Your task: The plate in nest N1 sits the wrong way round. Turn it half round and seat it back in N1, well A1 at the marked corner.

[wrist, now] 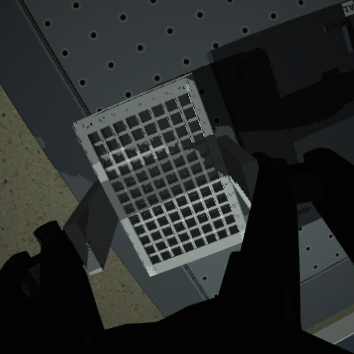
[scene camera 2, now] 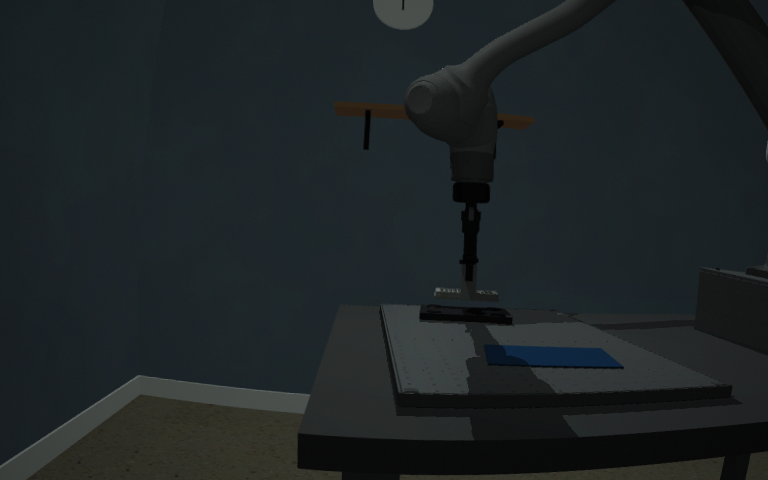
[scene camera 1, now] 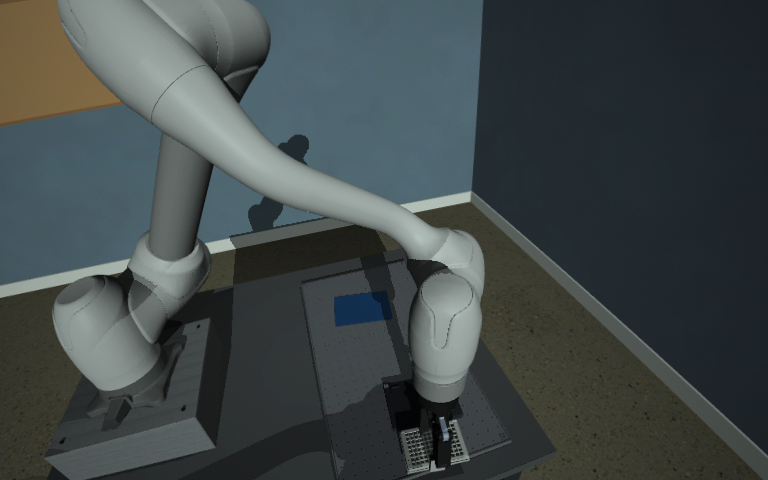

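Observation:
A pale gridded well plate (scene camera 1: 416, 450) (scene camera 2: 447, 293) (wrist: 165, 170) is held roughly level in my gripper (scene camera 1: 433, 444) (scene camera 2: 468, 285) (wrist: 165, 176). The fingers are shut on its two long sides. The black nest (scene camera 1: 400, 399) (scene camera 2: 464, 318) (wrist: 310, 55) lies on the perforated board. In the wrist view the plate is beside the nest, with its lower part past the board's edge. Scene camera 2 shows a gap under the plate. The A1 label (wrist: 348, 7) shows at the nest's corner, at the top right. The plate's lettering is too small to read; my arm partly hides the nest.
A flat blue rectangle (scene camera 1: 356, 310) (scene camera 2: 543, 356) lies on the perforated board (scene camera 1: 362, 350) (scene camera 2: 424, 367) (wrist: 140, 30). The board rests on a dark table (scene camera 1: 266, 316) (scene camera 2: 368, 444). The arm's base block (scene camera 1: 141, 447) (scene camera 2: 730, 308) stands on the table, apart from the board.

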